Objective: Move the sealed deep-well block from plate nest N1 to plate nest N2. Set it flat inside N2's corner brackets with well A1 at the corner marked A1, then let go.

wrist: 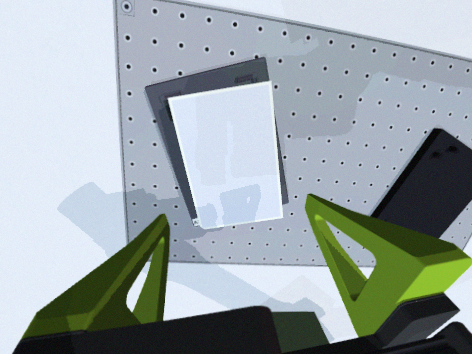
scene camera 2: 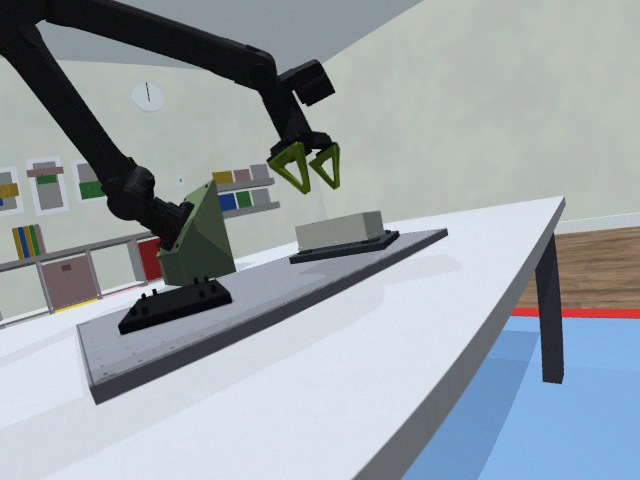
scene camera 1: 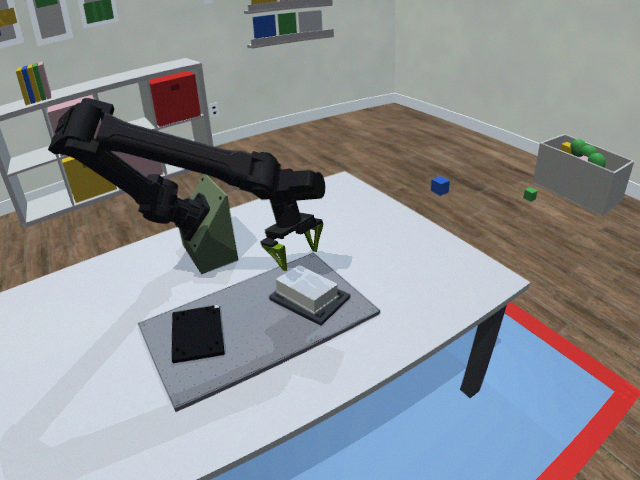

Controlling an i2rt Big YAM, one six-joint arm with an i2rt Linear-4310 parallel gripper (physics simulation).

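Frame: origin at the arm's base, x ahead, y left, z up, level; centimetres.
Seen in the pictures: gripper, fingertip midpoint: (wrist: 238,210) (scene camera 2: 323,190) (scene camera 1: 300,260); arm's base at its link origin: (scene camera 2: 178,227) (scene camera 1: 196,217).
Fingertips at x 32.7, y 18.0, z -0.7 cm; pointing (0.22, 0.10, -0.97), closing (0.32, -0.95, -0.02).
Note:
Offsets run from my fingertips to a thing's middle. Level surfaces: height alone.
The sealed deep-well block {dx +1.7, dy +0.3, dz -7.4 cm} (scene camera 1: 306,288) (scene camera 2: 338,230) (wrist: 227,155), pale with a shiny film top, lies on a dark plate nest {dx +1.8, dy +0.9, dz -10.1 cm} (scene camera 1: 321,317) (scene camera 2: 341,251) (wrist: 210,77) at the right of the grey board in scene camera 1. It looks level; its seating inside the corner brackets is partly hidden. A small corner mark {dx -7.4, dy +2.3, dz -9.8 cm} (wrist: 195,222) shows beside its lower left corner in the wrist view. The other nest {dx +1.0, dy -28.0, dz -9.9 cm} (scene camera 1: 197,334) (scene camera 2: 175,305) (wrist: 425,185) bears no block. No N1 or N2 label is readable. My gripper (scene camera 1: 300,260) (scene camera 2: 321,190) (wrist: 238,210) is open and empty, above the block and apart from it.
The perforated grey board {dx +2.1, dy -13.9, dz -11.6 cm} (scene camera 1: 258,338) (scene camera 2: 289,294) (wrist: 340,120) carries both nests on the white table {dz -12.2 cm} (scene camera 1: 413,268) (scene camera 2: 330,361). The green arm mount (scene camera 1: 217,237) (scene camera 2: 201,248) stands behind the board, between the nests in scene camera 2.

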